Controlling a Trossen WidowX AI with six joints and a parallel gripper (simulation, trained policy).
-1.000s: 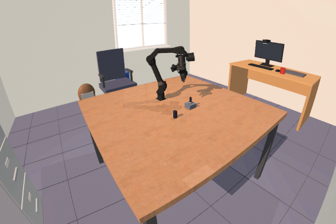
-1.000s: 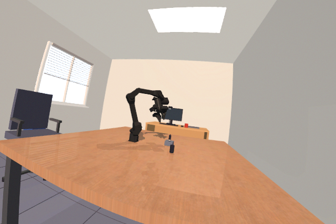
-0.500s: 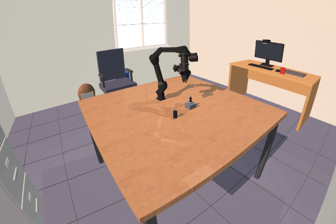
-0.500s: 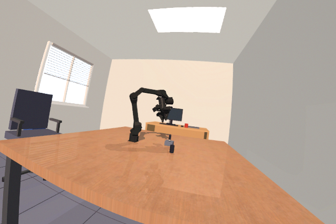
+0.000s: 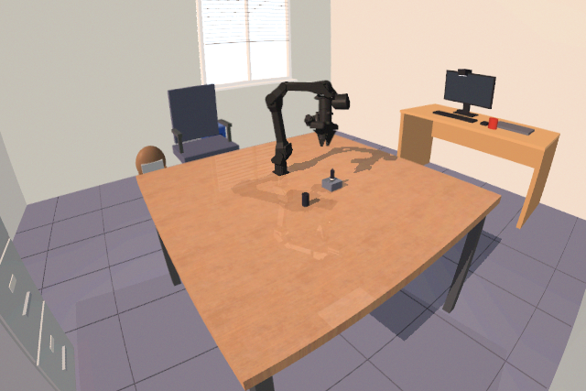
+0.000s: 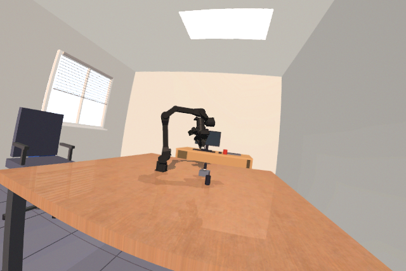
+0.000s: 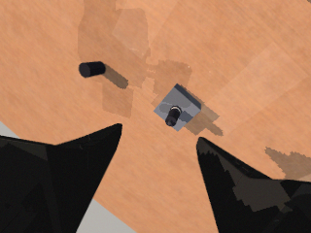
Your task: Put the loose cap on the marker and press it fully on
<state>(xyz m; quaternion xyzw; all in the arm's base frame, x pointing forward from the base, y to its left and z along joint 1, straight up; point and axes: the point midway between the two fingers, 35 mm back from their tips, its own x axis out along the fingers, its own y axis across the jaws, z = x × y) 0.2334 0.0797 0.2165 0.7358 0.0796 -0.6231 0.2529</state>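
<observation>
The dark cap lies 90 mm ahead of my gripper tip, 170 mm to the right of it and 160 mm below it. Round my gripper tip: grey holder block 40 mm ahead, 20 mm to the left, 170 mm below.
</observation>
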